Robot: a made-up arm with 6 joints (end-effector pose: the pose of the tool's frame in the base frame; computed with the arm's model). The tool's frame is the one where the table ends. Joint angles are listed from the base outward.
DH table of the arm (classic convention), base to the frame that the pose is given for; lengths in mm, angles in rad. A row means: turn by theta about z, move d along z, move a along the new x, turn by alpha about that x. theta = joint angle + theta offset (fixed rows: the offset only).
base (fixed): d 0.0, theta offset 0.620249, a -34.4, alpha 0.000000
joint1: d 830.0, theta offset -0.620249, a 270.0, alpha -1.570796
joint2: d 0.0, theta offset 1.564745, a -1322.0, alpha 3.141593
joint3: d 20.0, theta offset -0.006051, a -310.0, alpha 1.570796
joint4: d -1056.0, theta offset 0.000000, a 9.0, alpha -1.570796
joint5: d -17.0, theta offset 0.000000, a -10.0, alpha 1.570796
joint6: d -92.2, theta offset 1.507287, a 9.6, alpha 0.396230
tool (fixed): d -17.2, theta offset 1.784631, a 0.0, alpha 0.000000
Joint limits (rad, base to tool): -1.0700..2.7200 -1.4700..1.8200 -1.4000..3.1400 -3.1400..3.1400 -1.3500..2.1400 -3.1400..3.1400
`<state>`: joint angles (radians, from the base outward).
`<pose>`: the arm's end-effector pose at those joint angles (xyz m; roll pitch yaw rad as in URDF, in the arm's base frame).
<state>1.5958 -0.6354 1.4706 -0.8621 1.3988 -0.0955</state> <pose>0.0984 -1.4056 2.6069 -0.6440 0.9163 1.9402</pose>
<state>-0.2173 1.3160 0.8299 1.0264 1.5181 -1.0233</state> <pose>2.5725 -0.5242 0.9915 -3.0615 -0.7257 -2.2867</pose>
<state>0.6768 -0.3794 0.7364 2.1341 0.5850 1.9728</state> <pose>-0.0057 0.0244 3.1874 2.1332 0.1788 -0.6100</pose>
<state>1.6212 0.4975 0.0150 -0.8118 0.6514 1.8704</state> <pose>-0.0788 2.0510 1.8049 -1.7483 -0.2132 3.1328</pose>
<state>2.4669 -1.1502 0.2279 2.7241 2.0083 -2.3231</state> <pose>0.7246 -0.6201 2.3974 -1.1714 -0.7658 -1.8158</pose>
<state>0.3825 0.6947 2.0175 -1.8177 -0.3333 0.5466</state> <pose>0.9722 0.3840 3.0602 3.0438 0.0262 -1.6171</pose>
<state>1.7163 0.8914 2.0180 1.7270 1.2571 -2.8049</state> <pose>-0.3163 1.4702 2.7662 -3.1362 -0.9650 -0.2196</pose>
